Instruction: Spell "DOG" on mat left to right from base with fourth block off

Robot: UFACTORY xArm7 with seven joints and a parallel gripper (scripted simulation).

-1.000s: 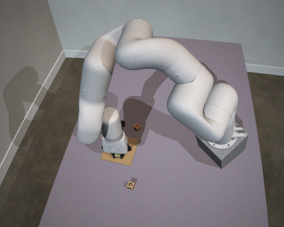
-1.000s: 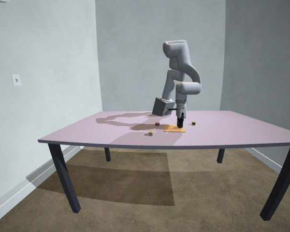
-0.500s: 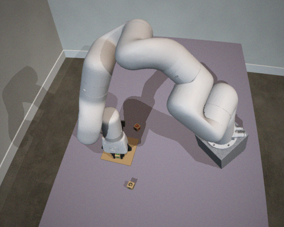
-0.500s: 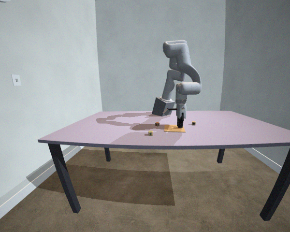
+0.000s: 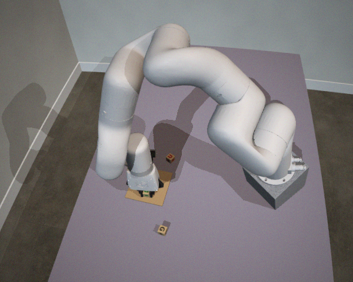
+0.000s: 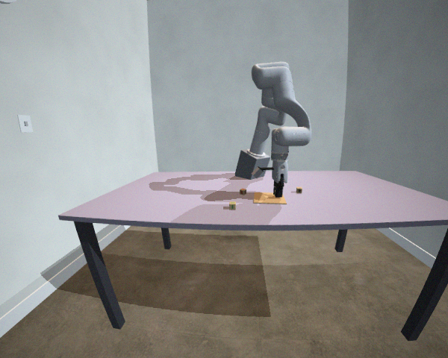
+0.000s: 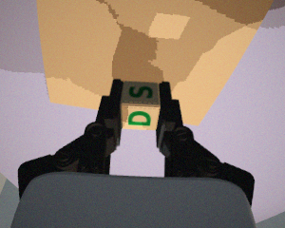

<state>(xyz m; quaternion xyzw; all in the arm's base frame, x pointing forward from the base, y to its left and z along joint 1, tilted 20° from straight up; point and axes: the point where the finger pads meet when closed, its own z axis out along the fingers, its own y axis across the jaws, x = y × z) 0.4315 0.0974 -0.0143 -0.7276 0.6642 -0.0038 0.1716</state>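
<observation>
My hand is 10 mm above the D block. Also, from my hand: G block (120 mm to the left, 90 mm behind, 20 mm below); mat (40 mm to the right, 30 mm below); O block (200 mm to the right, 130 mm ahead, 20 mm below).
</observation>
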